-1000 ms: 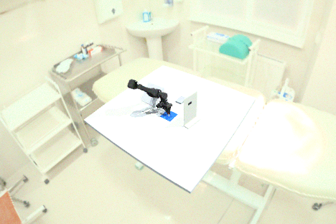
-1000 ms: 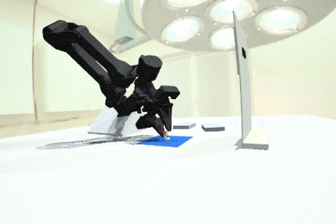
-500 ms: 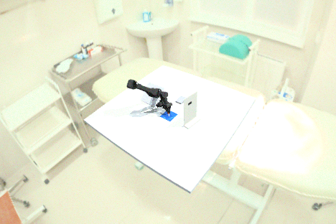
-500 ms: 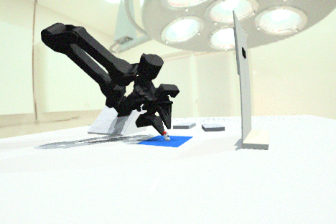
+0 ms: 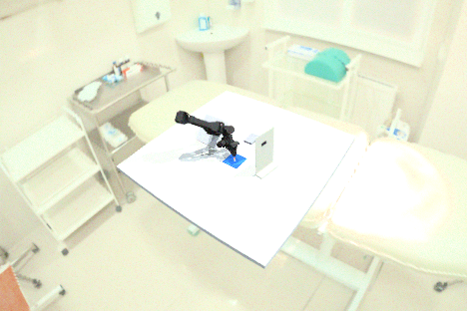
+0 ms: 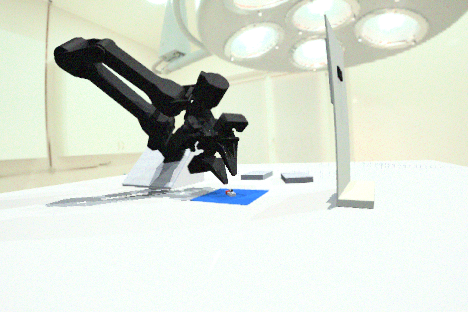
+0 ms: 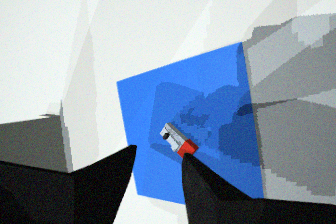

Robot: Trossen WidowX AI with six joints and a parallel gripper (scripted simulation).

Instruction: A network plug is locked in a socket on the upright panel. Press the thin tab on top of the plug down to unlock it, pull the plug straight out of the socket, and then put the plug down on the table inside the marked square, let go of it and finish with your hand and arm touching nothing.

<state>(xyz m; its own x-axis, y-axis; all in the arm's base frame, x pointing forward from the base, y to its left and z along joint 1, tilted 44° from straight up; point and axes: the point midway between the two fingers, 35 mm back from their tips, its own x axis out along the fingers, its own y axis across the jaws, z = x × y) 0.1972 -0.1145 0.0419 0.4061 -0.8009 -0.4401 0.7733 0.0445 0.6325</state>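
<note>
Right now my gripper tip is 20 mm above the network plug. Also, from my gripper tip: upright grey panel: 230 mm ahead, 10 mm to the left, 100 mm above; blue marked square: 30 mm below.
</note>
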